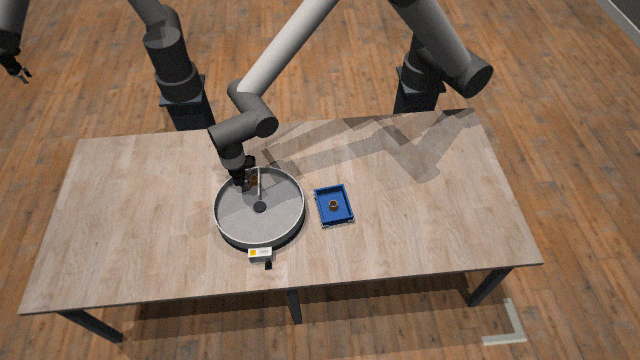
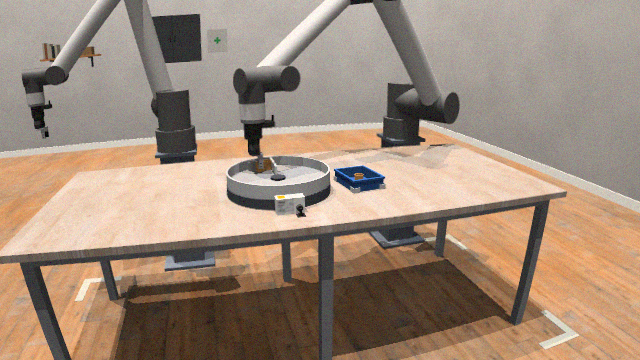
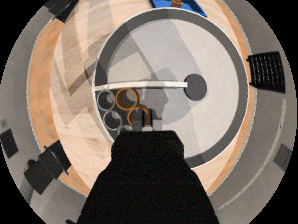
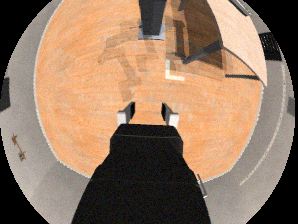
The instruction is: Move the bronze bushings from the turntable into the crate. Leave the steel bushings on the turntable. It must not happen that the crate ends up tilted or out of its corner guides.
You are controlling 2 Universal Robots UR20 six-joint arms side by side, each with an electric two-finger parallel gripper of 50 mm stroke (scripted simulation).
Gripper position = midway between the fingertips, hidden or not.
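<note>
A blue crate [image 1: 343, 214] is in sight, and image 2 shows the crate too [image 2: 371, 180], but in image 4 it is out of frame. The left gripper [image 3: 147, 114] and the right gripper [image 4: 148, 107] can be seen as well.
</note>
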